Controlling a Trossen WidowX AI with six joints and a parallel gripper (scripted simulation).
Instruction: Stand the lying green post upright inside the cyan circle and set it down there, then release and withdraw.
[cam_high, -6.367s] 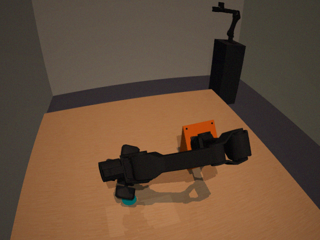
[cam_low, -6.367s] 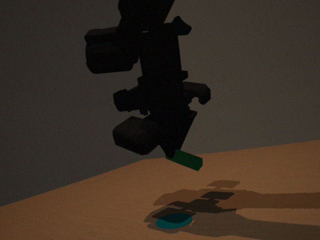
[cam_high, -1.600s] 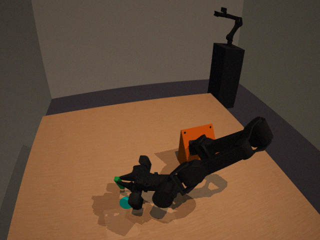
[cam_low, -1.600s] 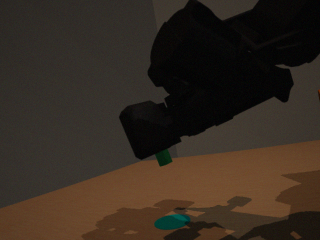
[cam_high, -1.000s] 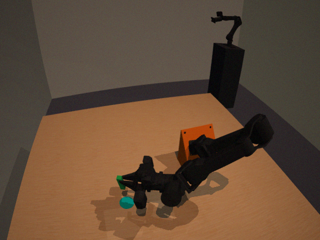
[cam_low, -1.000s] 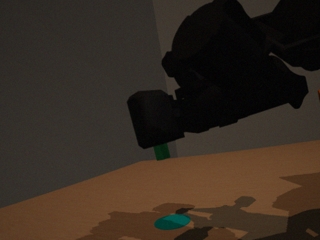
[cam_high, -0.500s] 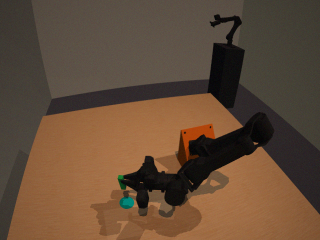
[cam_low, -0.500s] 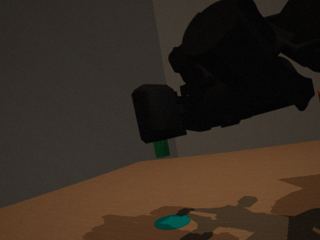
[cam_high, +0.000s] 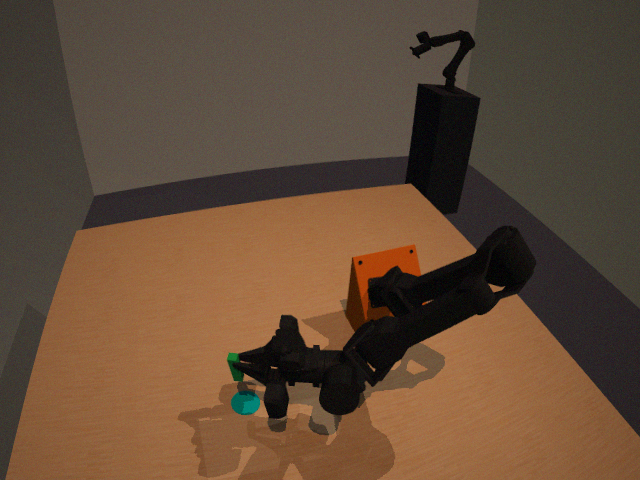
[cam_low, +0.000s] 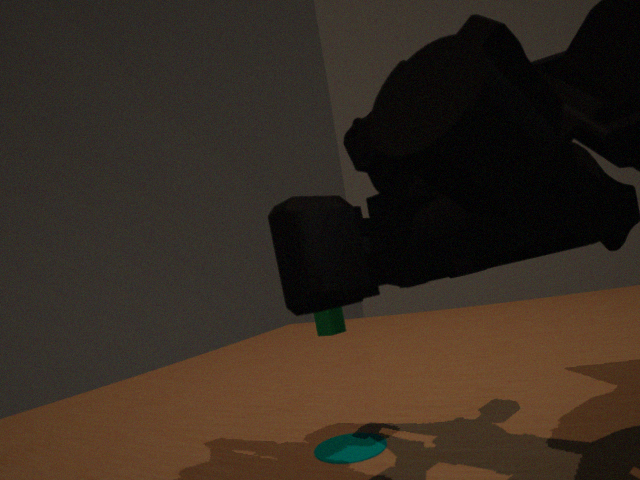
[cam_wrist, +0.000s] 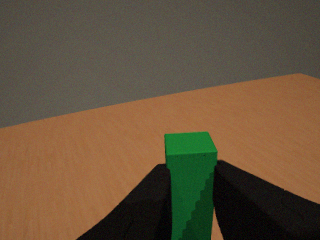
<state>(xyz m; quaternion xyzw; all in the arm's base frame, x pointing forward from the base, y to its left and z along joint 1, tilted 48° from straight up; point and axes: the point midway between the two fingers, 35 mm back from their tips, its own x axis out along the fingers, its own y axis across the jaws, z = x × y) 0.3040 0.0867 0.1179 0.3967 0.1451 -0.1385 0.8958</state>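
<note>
Right now my gripper tip is 150 mm above the cyan circle. The rest, counted from my gripper tip: green post 20 mm below.
</note>
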